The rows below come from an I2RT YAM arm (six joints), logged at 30 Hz.
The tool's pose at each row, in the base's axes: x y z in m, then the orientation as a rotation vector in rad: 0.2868, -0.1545, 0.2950, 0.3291, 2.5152, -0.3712; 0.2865, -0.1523, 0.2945, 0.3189, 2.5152, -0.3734; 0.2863, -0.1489, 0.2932, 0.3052, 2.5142, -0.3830; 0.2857, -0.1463, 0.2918, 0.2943, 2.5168, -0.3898; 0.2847, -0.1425, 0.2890, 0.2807, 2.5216, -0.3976; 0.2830, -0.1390, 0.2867, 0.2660, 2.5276, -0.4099; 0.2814, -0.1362, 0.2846, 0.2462, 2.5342, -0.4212; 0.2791, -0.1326, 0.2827, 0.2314, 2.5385, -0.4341; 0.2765, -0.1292, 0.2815, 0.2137, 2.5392, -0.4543; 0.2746, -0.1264, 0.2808, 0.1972, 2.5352, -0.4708; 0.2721, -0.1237, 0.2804, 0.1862, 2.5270, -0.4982
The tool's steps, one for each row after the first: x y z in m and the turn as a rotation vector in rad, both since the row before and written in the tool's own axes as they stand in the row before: 0.0009, 0.0021, -0.0005, -0.0007, -0.0020, -0.0075; 0.0014, 0.0034, -0.0002, 0.0038, -0.0035, -0.0115; 0.0016, 0.0025, -0.0001, 0.0024, 0.0006, -0.0096; 0.0029, 0.0038, 0.0004, 0.0025, 0.0023, -0.0121; 0.0031, 0.0033, -0.0002, 0.0054, 0.0035, -0.0142; 0.0028, 0.0027, -0.0001, 0.0036, 0.0032, -0.0175; 0.0033, 0.0032, -0.0009, 0.0059, 0.0022, -0.0140; 0.0031, 0.0028, -0.0015, 0.0107, -0.0012, -0.0169; 0.0021, 0.0023, -0.0014, 0.0086, -0.0056, -0.0144; 0.0024, 0.0020, -0.0019, 0.0178, -0.0075, -0.0123
